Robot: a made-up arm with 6 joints.
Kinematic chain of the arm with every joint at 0, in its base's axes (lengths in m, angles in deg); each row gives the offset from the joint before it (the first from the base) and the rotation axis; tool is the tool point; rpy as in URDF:
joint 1: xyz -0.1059 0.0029 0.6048 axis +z
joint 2: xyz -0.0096 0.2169 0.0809 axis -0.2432 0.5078 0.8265
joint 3: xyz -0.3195 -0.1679 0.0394 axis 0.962 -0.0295 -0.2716
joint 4: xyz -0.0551 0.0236 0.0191 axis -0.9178 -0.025 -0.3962
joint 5: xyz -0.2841 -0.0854 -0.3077 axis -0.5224 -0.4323 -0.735
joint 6: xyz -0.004 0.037 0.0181 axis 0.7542 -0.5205 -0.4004
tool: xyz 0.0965 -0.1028 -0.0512 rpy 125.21 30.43 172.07
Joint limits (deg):
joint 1: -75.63..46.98
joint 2: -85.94..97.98
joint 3: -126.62..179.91
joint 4: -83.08..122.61
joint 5: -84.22..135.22
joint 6: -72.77..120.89
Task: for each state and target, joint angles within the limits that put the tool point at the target. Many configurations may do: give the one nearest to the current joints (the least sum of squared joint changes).
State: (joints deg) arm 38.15 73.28 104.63 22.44 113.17 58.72
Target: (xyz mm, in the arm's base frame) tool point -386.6 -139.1 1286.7
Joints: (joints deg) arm 22.99 65.69 140.88 27.11 135.22 53.92
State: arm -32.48 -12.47 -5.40 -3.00 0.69 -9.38
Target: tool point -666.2 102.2 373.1
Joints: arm -14.38 -4.50 -7.97 -9.24 -4.29 -11.14
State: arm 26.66 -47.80 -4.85 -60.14 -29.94 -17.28
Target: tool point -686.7 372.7 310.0
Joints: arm 27.41 -39.34 3.83 -60.73 -27.88 -19.55
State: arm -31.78 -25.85 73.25 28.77 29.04 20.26
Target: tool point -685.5 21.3 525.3
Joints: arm -9.07 22.08 36.06 5.59 8.33 13.17
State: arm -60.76 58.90 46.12 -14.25 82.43 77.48
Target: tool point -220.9 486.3 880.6
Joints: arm -75.63 55.79 73.93 -34.43 62.21 84.15
